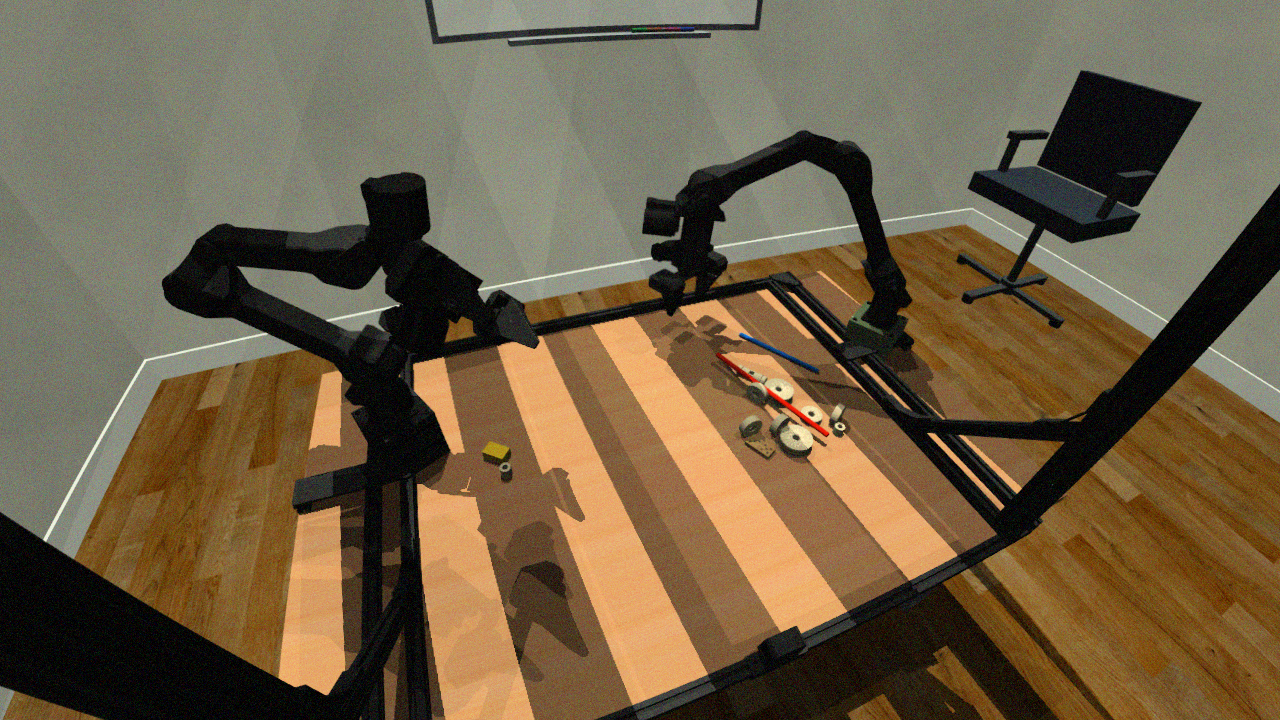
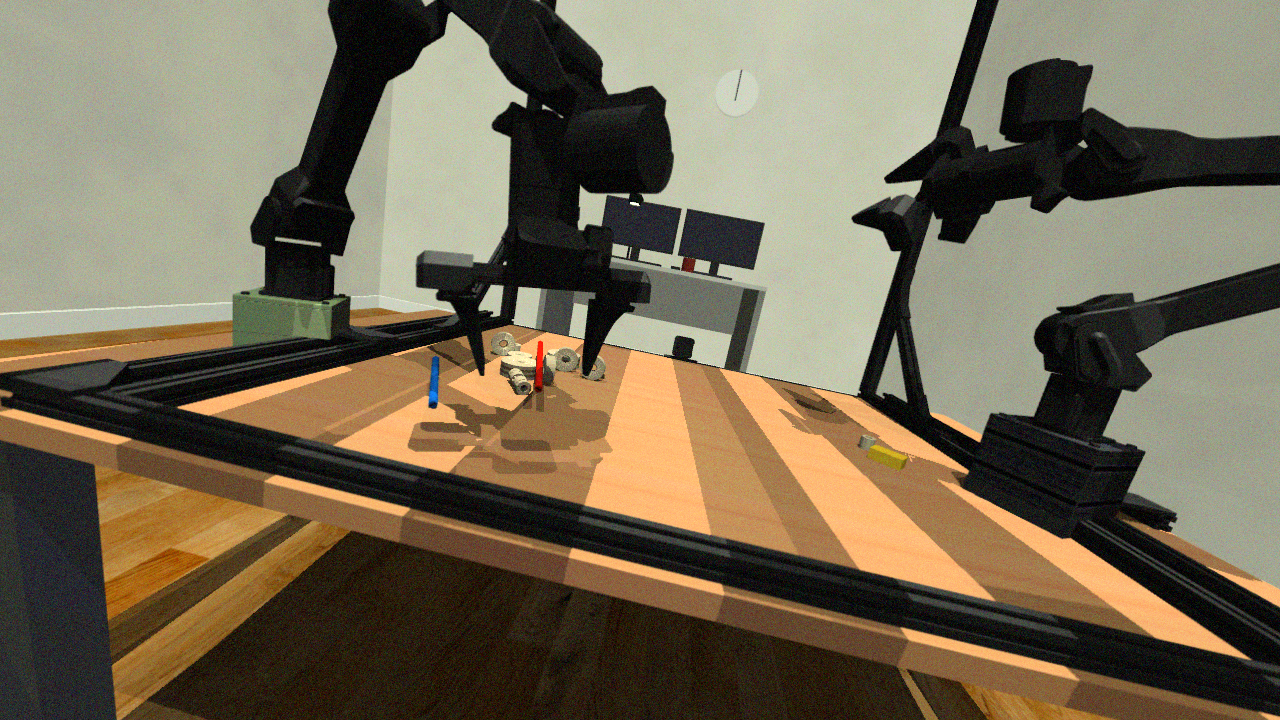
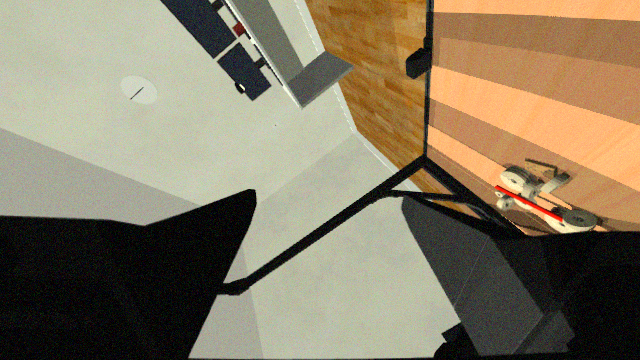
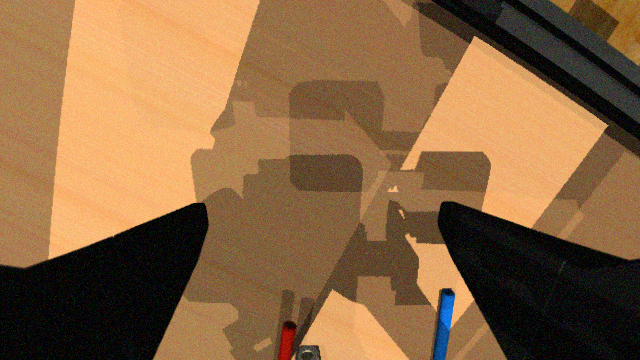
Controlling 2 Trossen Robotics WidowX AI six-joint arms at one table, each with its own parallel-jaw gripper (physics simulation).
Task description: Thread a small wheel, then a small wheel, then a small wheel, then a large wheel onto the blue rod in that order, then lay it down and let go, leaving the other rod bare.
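Places are measured from the left arm's base along level axes (x back, y right, z up), in millimetres.
Where they show: left gripper, between the fingertips: (image 1: 515, 334) (image 2: 869, 199) (image 3: 330, 199); right gripper, between the fingertips: (image 1: 683, 307) (image 2: 536, 374) (image 4: 324, 213); left arm's base, origin of its link: (image 1: 391, 412) (image 2: 1064, 431); right arm's base, origin of its link: (image 1: 879, 319) (image 2: 298, 295).
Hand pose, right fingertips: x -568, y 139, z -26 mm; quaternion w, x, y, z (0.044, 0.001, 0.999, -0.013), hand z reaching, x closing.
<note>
Each offset is from my right fingertips to the centre of the thing. "*": to the spot under its first point.
The blue rod @(dy +187, dx -92, dz -69 mm) (image 1: 778, 352) (image 2: 434, 382) (image 4: 445, 325) lies bare on the table. The red rod @(dy +242, dx +43, dz -48 mm) (image 1: 729, 362) (image 2: 539, 365) (image 3: 530, 203) (image 4: 287, 342) lies beside it, along a cluster of pale wheels. Two large wheels @(dy +335, dx +100, dz -63 mm) (image 1: 803, 445) @(dy +251, dx +18, dz -63 mm) (image 1: 784, 385) lie there; smaller round parts @(* dy +265, dx +141, dz -44 mm) (image 1: 750, 426) @(* dy +366, dx +12, dz -38 mm) (image 1: 837, 412) are around them, some upright. Which are the small wheels is hard to tell. My right gripper (image 1: 687, 300) (image 2: 534, 374) (image 4: 324, 213) is open and empty above the table, near the rods' ends. My left gripper (image 1: 510, 313) (image 2: 870, 198) (image 3: 330, 199) is open and empty, raised far from the parts.
A perforated plate @(dy +294, dx +147, dz -70 mm) (image 1: 759, 446) lies beside the wheels. A yellow block @(dy -22, dx +466, dz -66 mm) (image 1: 496, 452) (image 2: 887, 457) and a small grey cylinder @(dy +20, dx +477, dz -65 mm) (image 1: 505, 470) (image 2: 867, 441) lie near the left arm's base. Black frame rails (image 2: 626, 528) edge the table.
</note>
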